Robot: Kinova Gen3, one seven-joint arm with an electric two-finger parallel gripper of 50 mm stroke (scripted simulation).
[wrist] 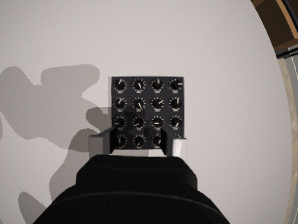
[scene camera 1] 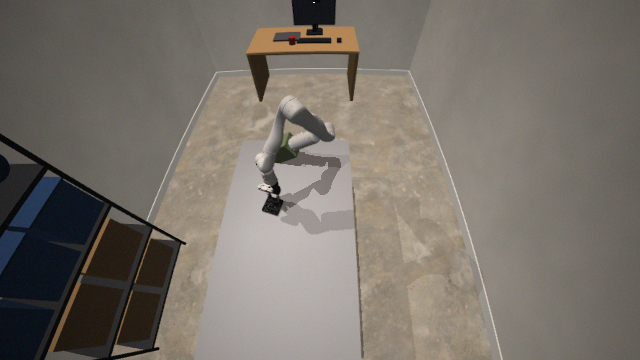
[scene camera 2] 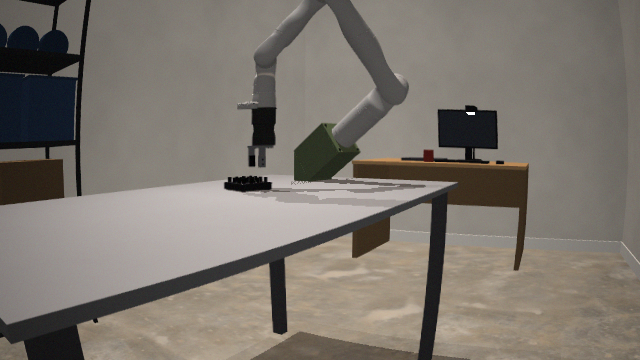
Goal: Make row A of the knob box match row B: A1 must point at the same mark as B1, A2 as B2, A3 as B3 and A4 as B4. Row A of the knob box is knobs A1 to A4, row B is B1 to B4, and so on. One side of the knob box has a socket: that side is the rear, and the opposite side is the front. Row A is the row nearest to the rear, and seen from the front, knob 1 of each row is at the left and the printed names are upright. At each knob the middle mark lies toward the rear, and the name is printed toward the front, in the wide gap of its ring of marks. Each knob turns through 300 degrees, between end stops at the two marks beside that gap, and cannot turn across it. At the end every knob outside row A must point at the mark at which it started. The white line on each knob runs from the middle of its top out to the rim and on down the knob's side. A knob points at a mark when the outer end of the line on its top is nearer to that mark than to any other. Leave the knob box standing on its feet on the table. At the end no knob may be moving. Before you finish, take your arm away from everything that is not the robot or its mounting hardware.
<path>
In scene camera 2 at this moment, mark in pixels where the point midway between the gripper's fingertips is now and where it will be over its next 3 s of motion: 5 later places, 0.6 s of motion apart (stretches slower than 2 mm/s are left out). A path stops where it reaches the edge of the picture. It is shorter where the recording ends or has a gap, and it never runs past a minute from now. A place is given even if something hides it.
My gripper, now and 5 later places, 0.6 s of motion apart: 256, 167; 264, 166; 269, 166; 266, 166; 247, 162; 234, 160
</path>
